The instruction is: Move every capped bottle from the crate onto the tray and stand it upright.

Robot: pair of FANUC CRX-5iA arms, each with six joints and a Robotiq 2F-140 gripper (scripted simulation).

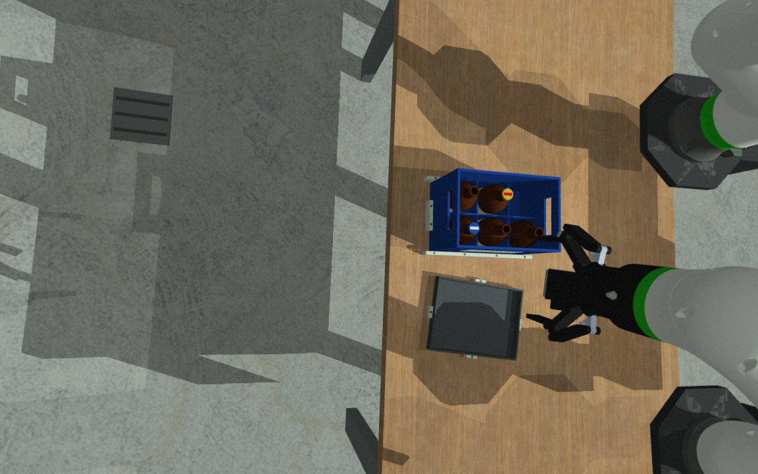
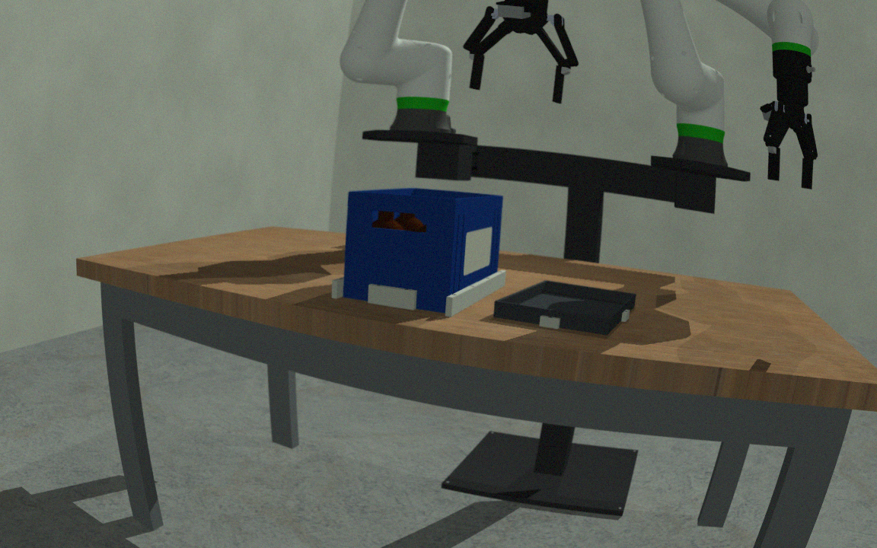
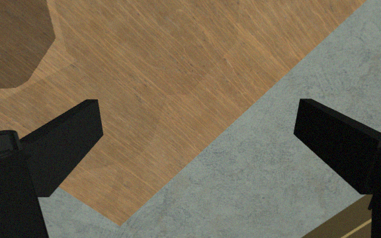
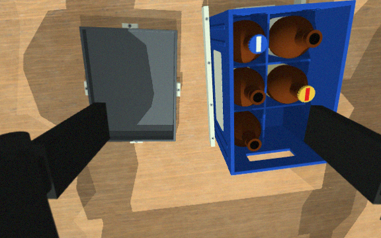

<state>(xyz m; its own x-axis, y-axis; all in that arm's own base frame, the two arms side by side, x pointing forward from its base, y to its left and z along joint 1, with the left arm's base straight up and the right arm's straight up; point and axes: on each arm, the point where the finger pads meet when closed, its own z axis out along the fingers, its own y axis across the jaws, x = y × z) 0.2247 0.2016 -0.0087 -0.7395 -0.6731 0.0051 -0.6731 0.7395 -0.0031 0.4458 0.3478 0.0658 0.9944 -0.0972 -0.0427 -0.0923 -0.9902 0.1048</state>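
Observation:
Now: right hand 6 cm past the yellow-capped bottle, 20 cm to the left of it and 28 cm above it. From my right hand the other things lie so: blue crate (6 cm behind, 16 cm to the right, 28 cm below); blue-capped bottle (3 cm ahead, 11 cm to the right, 28 cm below); brown bottle (3 cm ahead, 20 cm to the right, 28 cm below).

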